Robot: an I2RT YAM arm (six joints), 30 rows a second.
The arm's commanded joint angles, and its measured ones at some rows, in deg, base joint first. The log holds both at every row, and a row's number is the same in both.
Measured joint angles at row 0:
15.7 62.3 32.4 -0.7 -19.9 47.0
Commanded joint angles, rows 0 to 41:
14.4 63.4 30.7 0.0 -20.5 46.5
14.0 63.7 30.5 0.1 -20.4 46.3
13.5 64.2 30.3 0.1 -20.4 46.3
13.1 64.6 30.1 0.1 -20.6 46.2
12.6 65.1 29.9 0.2 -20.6 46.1
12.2 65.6 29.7 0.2 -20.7 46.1
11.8 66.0 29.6 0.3 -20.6 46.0
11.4 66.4 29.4 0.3 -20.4 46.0
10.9 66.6 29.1 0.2 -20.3 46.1
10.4 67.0 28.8 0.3 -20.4 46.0
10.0 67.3 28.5 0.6 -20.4 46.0
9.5 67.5 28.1 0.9 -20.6 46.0
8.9 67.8 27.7 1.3 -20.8 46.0
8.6 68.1 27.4 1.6 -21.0 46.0
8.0 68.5 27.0 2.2 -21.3 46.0
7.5 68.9 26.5 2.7 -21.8 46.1
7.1 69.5 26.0 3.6 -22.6 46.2
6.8 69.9 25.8 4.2 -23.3 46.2
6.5 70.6 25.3 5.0 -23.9 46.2
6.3 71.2 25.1 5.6 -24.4 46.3
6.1 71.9 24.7 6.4 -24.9 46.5
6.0 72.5 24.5 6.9 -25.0 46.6
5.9 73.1 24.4 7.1 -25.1 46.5
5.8 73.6 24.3 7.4 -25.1 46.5
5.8 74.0 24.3 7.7 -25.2 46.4
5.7 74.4 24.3 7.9 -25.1 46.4
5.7 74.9 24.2 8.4 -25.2 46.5
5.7 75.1 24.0 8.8 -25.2 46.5
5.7 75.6 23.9 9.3 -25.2 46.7
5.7 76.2 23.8 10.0 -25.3 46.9
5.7 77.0 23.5 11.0 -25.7 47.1
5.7 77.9 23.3 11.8 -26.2 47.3
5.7 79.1 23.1 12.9 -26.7 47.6
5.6 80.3 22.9 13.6 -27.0 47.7
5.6 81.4 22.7 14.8 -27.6 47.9
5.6 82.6 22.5 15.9 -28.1 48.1
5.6 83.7 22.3 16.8 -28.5 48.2
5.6 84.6 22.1 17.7 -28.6 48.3
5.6 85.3 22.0 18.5 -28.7 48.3
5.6 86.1 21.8 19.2 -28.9 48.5
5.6 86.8 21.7 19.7 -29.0 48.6
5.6 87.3 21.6 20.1 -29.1 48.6
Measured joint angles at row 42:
5.8 83.6 24.8 24.1 -29.9 47.5
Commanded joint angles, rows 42 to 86:
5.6 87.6 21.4 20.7 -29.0 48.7
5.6 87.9 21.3 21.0 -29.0 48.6
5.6 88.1 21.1 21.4 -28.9 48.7
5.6 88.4 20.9 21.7 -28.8 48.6
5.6 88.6 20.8 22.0 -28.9 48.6
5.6 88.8 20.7 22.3 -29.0 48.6
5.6 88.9 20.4 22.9 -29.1 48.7
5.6 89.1 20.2 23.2 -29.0 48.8
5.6 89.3 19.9 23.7 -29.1 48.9
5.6 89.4 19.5 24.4 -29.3 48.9
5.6 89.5 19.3 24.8 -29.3 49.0
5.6 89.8 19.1 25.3 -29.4 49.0
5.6 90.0 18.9 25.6 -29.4 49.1
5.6 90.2 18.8 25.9 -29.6 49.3
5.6 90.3 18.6 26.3 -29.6 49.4
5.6 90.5 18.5 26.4 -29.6 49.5
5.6 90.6 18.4 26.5 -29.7 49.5
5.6 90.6 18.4 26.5 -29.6 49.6
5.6 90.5 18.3 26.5 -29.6 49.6
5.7 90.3 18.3 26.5 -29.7 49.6
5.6 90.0 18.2 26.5 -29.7 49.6
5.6 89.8 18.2 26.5 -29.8 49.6
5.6 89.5 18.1 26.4 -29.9 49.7
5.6 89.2 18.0 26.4 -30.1 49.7
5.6 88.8 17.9 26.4 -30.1 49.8
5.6 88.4 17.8 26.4 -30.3 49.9
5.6 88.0 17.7 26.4 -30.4 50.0
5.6 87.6 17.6 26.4 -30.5 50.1
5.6 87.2 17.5 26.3 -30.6 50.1
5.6 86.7 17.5 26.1 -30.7 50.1
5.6 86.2 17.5 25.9 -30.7 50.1
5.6 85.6 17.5 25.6 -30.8 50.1
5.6 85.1 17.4 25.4 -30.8 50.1
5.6 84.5 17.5 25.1 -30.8 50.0
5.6 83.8 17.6 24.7 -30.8 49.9
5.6 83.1 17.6 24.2 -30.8 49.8
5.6 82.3 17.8 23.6 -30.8 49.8
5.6 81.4 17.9 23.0 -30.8 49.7
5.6 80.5 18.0 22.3 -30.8 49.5
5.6 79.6 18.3 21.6 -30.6 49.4
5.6 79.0 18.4 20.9 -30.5 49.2
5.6 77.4 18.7 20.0 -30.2 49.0
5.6 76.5 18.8 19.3 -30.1 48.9
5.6 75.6 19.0 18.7 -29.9 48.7
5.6 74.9 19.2 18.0 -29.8 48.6
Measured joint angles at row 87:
5.4 77.4 18.7 22.6 -30.7 49.3
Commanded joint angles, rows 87 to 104:
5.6 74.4 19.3 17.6 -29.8 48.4
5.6 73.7 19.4 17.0 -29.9 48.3
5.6 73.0 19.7 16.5 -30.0 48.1
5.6 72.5 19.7 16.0 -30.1 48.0
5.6 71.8 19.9 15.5 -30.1 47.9
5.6 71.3 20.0 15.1 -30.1 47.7
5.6 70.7 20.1 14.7 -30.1 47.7
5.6 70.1 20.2 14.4 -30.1 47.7
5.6 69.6 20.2 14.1 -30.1 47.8
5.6 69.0 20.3 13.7 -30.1 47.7
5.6 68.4 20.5 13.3 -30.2 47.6
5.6 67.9 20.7 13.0 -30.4 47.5
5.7 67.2 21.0 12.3 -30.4 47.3
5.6 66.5 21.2 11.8 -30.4 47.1
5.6 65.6 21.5 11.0 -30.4 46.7
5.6 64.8 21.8 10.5 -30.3 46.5
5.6 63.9 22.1 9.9 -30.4 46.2
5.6 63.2 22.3 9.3 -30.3 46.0
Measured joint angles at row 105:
5.4 65.7 19.9 10.8 -30.4 47.4
